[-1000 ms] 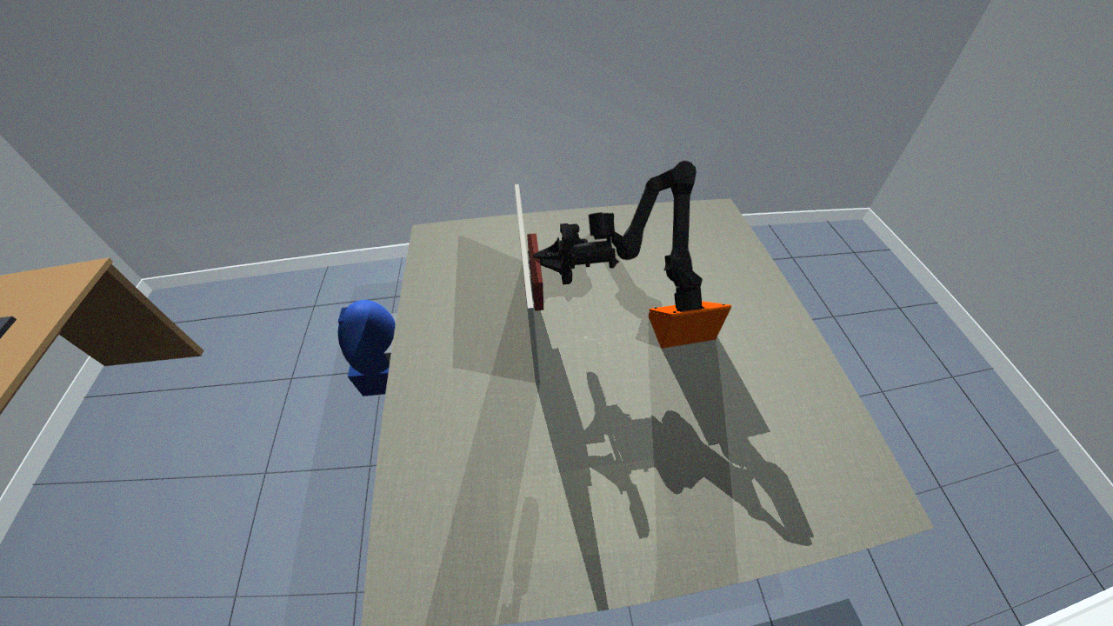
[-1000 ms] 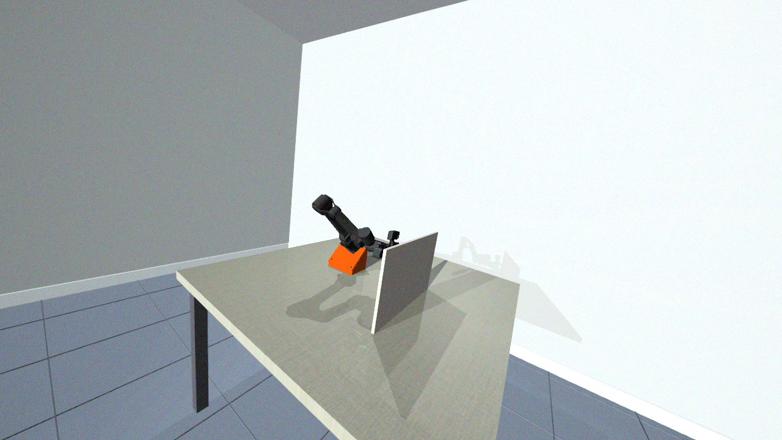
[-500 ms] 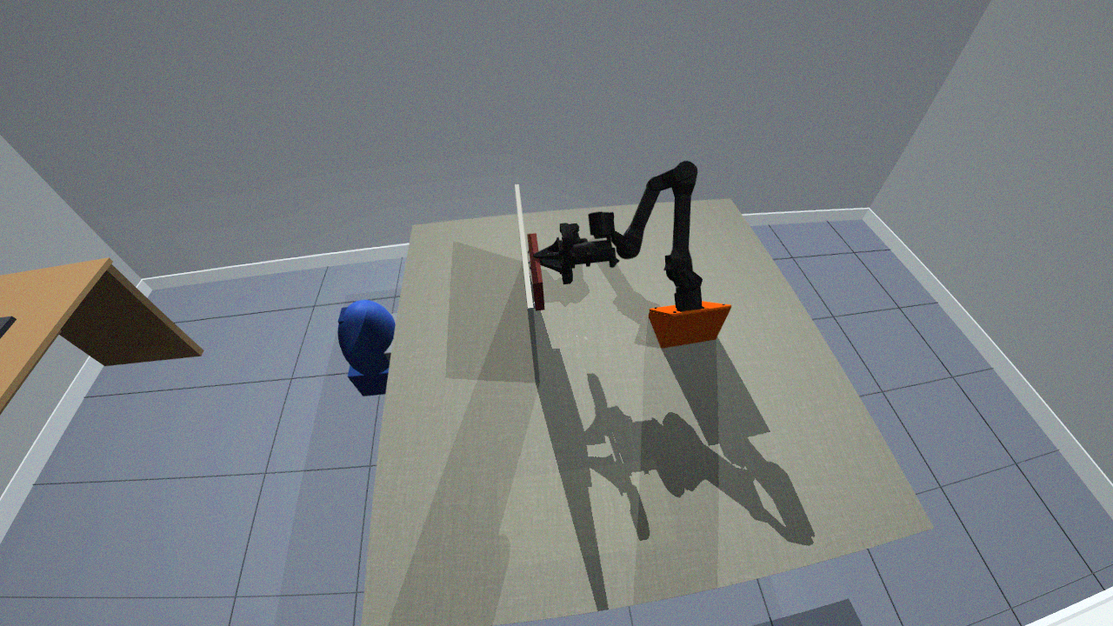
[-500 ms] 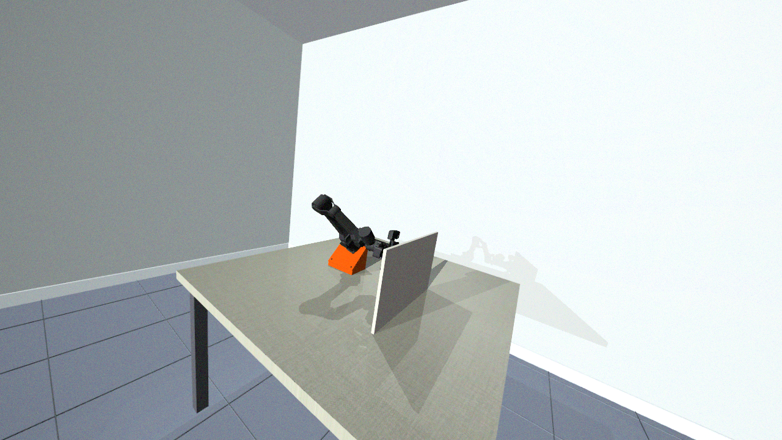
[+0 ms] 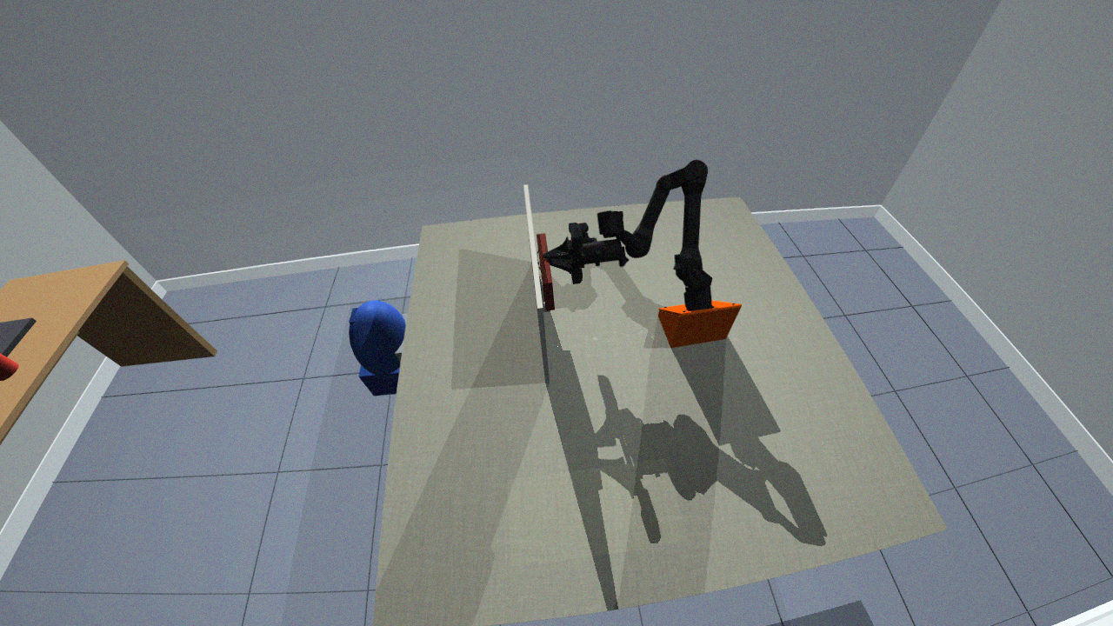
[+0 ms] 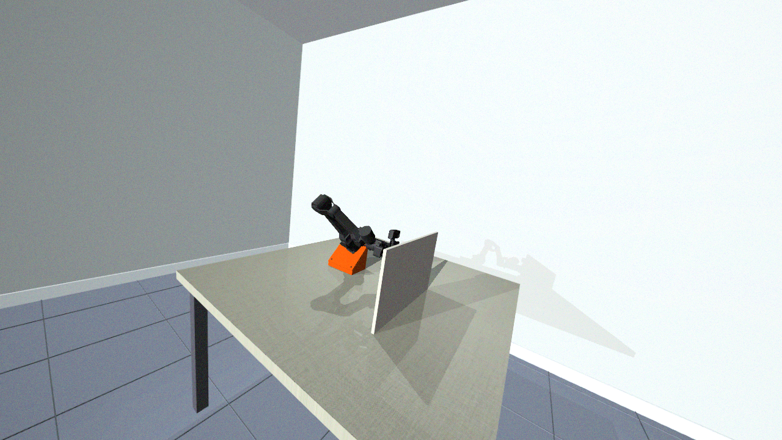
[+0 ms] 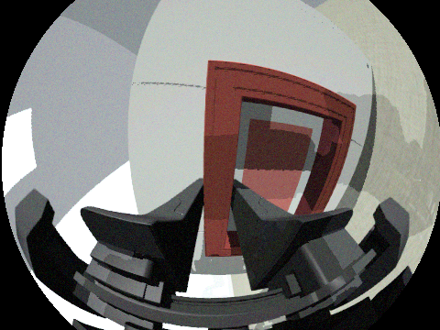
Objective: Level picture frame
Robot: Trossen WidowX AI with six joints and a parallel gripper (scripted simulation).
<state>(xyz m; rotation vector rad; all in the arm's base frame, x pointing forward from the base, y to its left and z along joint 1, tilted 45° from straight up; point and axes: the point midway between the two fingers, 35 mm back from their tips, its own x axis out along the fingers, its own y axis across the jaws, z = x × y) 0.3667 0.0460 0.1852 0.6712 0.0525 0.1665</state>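
The dark red picture frame is 50 mm below my gripper tip and 10 mm ahead of it. From my gripper tip the other things lie so: white wall panel 70 mm below, 20 mm ahead, 10 mm to the left.
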